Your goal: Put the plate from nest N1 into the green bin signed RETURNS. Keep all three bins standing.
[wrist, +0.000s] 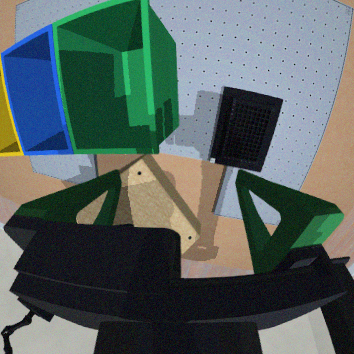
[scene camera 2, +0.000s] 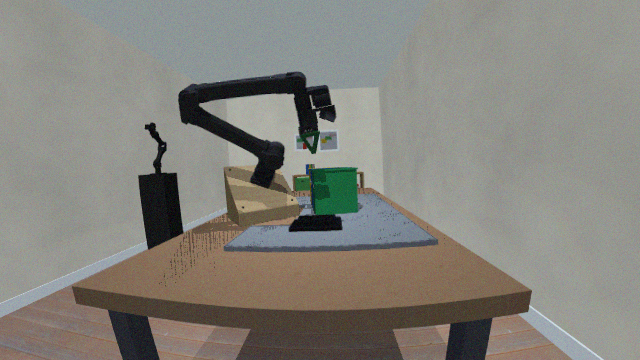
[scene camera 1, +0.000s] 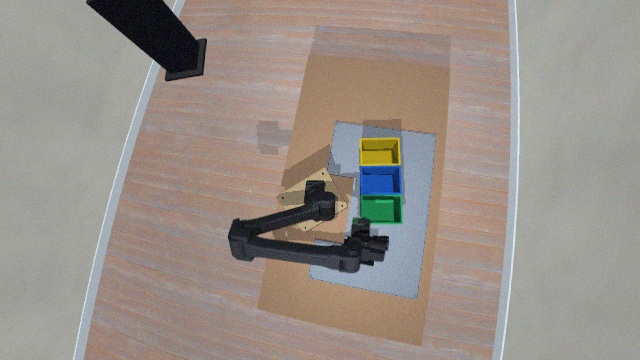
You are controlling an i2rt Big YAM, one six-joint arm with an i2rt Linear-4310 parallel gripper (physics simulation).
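Places are measured from the arm's base along level axes (x right, y ahead, z up), in millimetres.
Pixels of known places: gripper, fingertip midpoint: (wrist: 177, 175) (scene camera 2: 313, 152); arm's base, origin of the base link: (scene camera 2: 262, 177) (scene camera 1: 314, 192).
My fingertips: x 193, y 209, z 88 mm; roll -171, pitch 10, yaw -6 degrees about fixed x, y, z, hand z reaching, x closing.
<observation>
For each thing: its middle in the pictures, then the offset to it from my fingertips. Level surfaces: height alone.
- black gridded plate, body centre: (wrist: 245, 132) (scene camera 2: 316, 220) dy -15, dx +98, dz -227 mm
- low black nest, body centre: (wrist: 244, 131) (scene camera 2: 316, 223) dy -14, dx +98, dz -238 mm
- grey perforated board, its level: dz -246 mm
- green bin, body centre: (wrist: 131, 84) (scene camera 2: 333, 189) (scene camera 1: 379, 210) dy +91, dx -97, dz -156 mm
- blue bin, body centre: (wrist: 71, 94) (scene camera 1: 378, 183) dy +99, dx -228, dz -156 mm
- yellow bin, body centre: (wrist: 30, 105) (scene camera 1: 377, 156) dy +106, dx -359, dz -156 mm
A black gridded plate (wrist: 251, 129) sits in a low black nest (wrist: 216, 145) (scene camera 2: 316, 226) on the grey perforated board (scene camera 1: 412, 250) (scene camera 2: 390, 227) (wrist: 300, 50). The nest's label is too small to read. The arm covers plate and nest in scene camera 1. The green bin (scene camera 1: 381, 210) (scene camera 2: 337, 191) (wrist: 164, 90) stands upright beside the nest, a gap apart; no RETURNS sign is legible. My gripper (wrist: 177, 175) (scene camera 2: 313, 150) is open and empty, pointing down, high above the board. In the wrist view the plate is up and right of the midpoint between the green fingertips.
The blue bin (scene camera 1: 381, 181) (wrist: 37, 95) and yellow bin (scene camera 1: 380, 152) (wrist: 7, 125) stand upright in a row with the green one. My arm's base sits on a beige wedge block (scene camera 1: 327, 177) (scene camera 2: 265, 212) (wrist: 155, 200). A second arm (scene camera 2: 159, 150) stands on a black pedestal (scene camera 2: 162, 210) (scene camera 1: 170, 45).
</observation>
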